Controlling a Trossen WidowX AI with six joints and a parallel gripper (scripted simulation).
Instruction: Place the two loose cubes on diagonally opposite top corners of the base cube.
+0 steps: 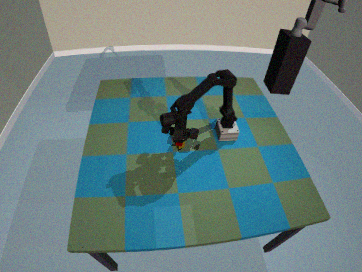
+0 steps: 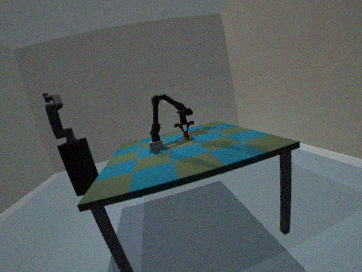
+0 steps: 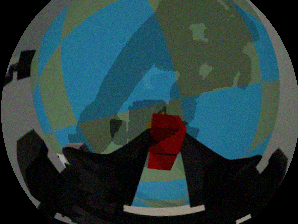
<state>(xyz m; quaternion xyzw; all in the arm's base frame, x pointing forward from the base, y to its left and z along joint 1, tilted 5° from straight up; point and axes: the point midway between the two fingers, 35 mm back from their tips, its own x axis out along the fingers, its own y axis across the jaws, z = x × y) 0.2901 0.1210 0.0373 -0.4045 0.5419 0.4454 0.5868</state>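
The red cube lies 40 mm to the right of my gripper tip, 10 mm below it and 10 mm behind it. Also, from my gripper tip: yellow cube: 40 mm below, 20 mm to the right, 10 mm behind.
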